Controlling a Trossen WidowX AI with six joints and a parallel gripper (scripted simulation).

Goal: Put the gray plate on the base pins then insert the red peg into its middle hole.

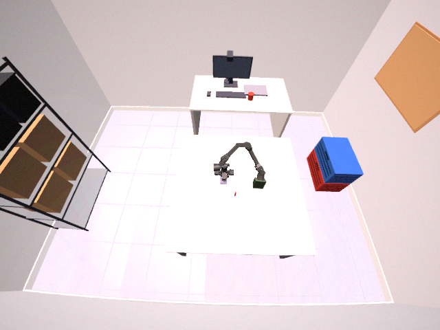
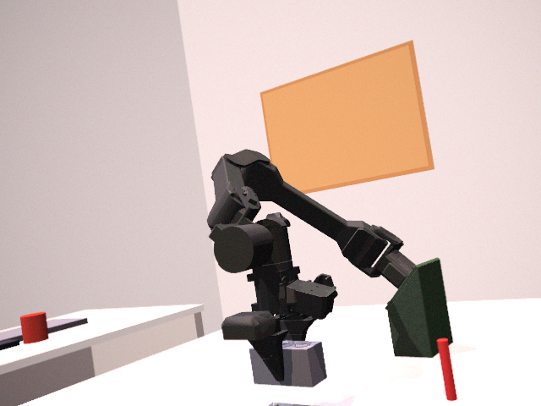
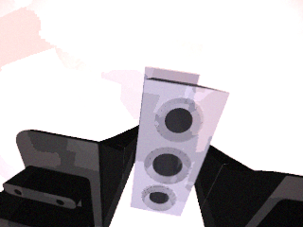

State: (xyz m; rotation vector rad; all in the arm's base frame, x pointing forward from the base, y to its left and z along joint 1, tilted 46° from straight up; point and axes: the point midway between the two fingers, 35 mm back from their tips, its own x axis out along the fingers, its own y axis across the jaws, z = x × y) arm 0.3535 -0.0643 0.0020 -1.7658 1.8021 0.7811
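Right now my gripper tip is 5 cm above the base. The rest, counted from my gripper tip: gray plate 3 cm above; then red peg 12 cm behind, 18 cm to the left, 2 cm below.
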